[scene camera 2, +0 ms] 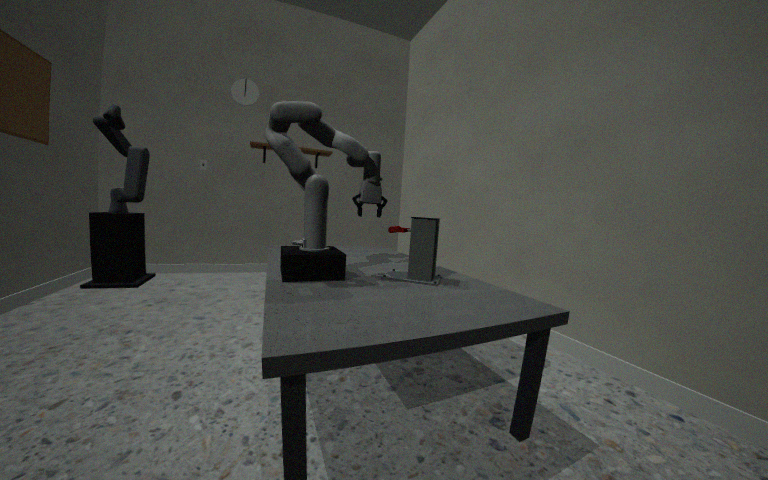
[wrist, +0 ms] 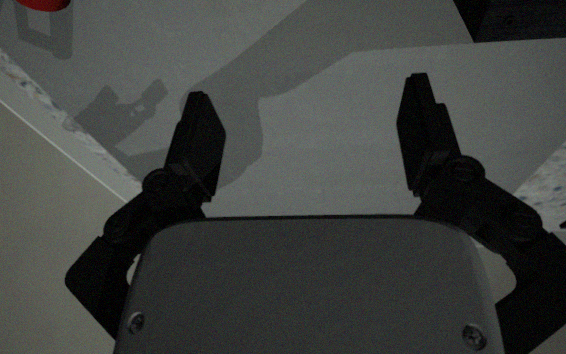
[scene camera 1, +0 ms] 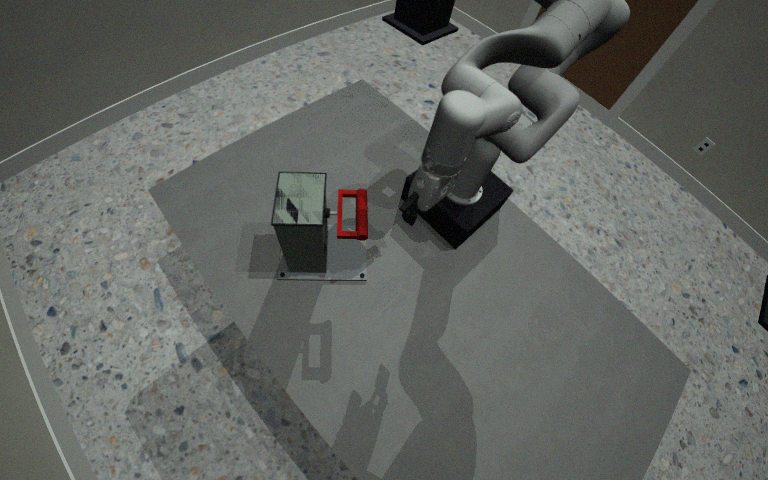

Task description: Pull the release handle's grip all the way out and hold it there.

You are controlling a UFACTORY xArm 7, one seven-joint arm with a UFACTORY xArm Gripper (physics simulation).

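The red release handle (scene camera 1: 362,213) (scene camera 2: 398,229) is a rectangular loop with a thick grip bar, joined by a short thin rod (scene camera 1: 333,212) to the side of an upright grey box (scene camera 1: 304,249) (scene camera 2: 423,249). In the wrist view a part of the red grip (wrist: 44,4) shows at the top left edge. My gripper (scene camera 1: 408,216) (scene camera 2: 369,213) (wrist: 305,105) is open and empty, with its fingers pointing down. It hangs apart from the handle, on the robot-base side and a little higher than the grip in the second scene view.
The box stands on a thin base plate (scene camera 1: 322,276) on the grey table (scene camera 1: 538,339) (scene camera 2: 396,319). My arm's black base block (scene camera 1: 458,226) (scene camera 2: 312,263) (wrist: 515,20) is close behind the gripper. Another arm's black pedestal (scene camera 1: 421,14) (scene camera 2: 117,249) stands on the floor beyond the table.
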